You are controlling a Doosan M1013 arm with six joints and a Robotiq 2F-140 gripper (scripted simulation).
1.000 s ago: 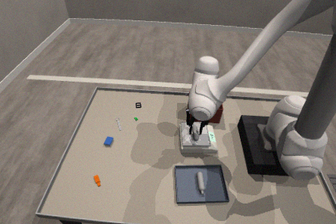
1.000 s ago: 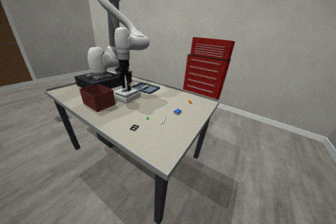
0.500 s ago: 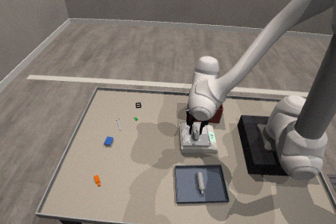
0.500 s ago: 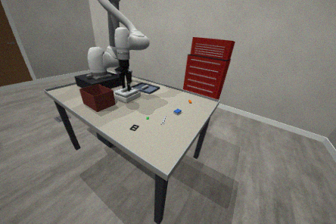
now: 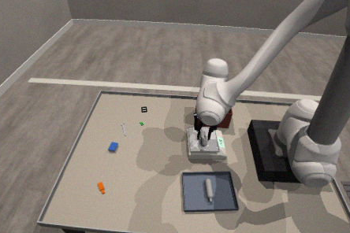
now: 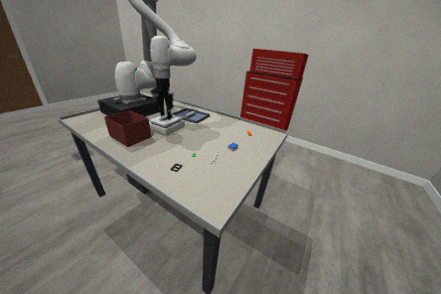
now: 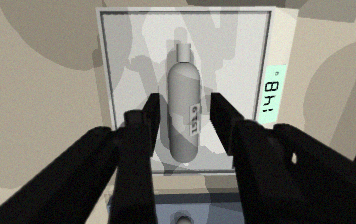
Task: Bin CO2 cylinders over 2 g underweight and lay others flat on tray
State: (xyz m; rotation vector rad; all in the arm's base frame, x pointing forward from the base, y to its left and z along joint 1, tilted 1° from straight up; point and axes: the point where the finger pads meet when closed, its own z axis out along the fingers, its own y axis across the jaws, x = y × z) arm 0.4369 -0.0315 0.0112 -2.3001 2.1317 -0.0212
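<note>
The scale plate is 5 cm below my hand. The rest, counted from my hand: blue-grey tray: 2 cm behind, 27 cm to the left, 9 cm below; then red scrap bin: 7 cm behind, 22 cm to the right, 7 cm below; then white scale: 1 cm behind, 6 cm below.
</note>
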